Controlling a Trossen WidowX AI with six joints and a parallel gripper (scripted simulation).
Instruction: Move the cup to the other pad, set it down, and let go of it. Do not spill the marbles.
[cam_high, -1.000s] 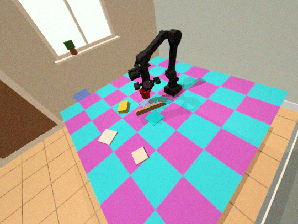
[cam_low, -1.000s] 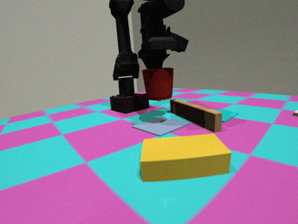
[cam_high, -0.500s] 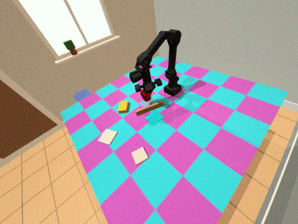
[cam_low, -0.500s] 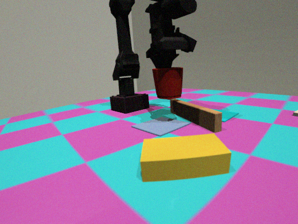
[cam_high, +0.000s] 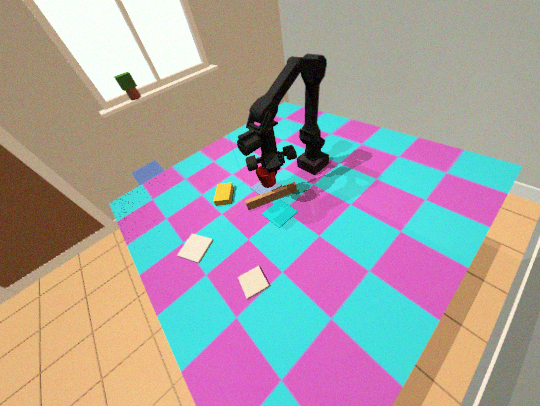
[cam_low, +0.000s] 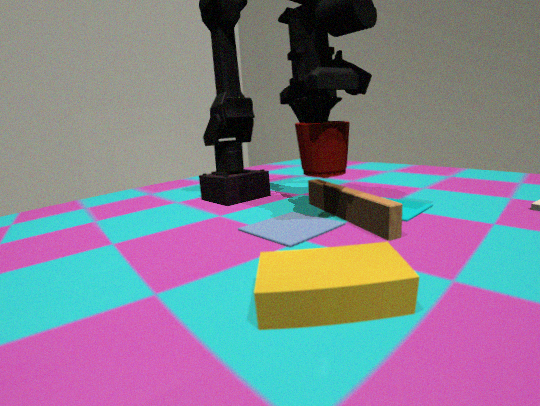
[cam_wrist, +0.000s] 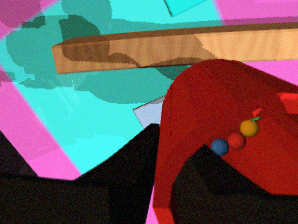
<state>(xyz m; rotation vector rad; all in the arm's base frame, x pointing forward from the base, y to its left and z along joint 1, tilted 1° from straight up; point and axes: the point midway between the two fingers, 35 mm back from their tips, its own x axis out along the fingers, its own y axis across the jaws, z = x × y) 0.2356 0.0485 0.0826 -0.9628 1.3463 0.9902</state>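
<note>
My gripper tip is now 110 mm above the cyan pad, 100 mm to the right of it and 60 mm short of it. Round my gripper tip: red cup (30 mm ahead, 10 mm to the right); then grey-blue pad (110 mm below, 70 mm to the right, 20 mm ahead); then wooden bar (90 mm below, 40 mm ahead, 20 mm to the left).
</note>
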